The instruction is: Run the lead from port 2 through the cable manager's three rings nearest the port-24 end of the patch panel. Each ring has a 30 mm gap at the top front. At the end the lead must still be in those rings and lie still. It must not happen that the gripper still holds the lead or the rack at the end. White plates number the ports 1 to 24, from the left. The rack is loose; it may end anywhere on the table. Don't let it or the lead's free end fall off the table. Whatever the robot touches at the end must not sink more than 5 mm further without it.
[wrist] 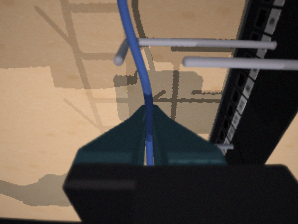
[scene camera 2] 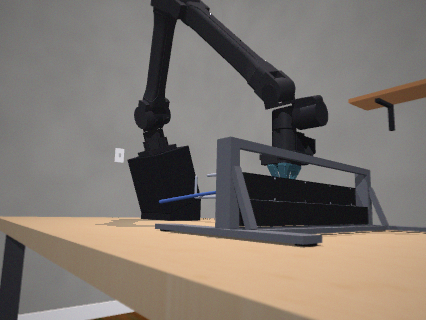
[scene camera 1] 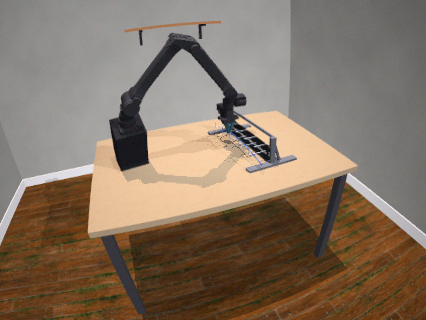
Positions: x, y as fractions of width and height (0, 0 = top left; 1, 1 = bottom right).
In view: the gripper (wrist: 0.50, 0.50) and a grey rack (scene camera 2: 0.66, 0.64).
The grey rack shows as well in the wrist view (wrist: 0.83, 0.56).
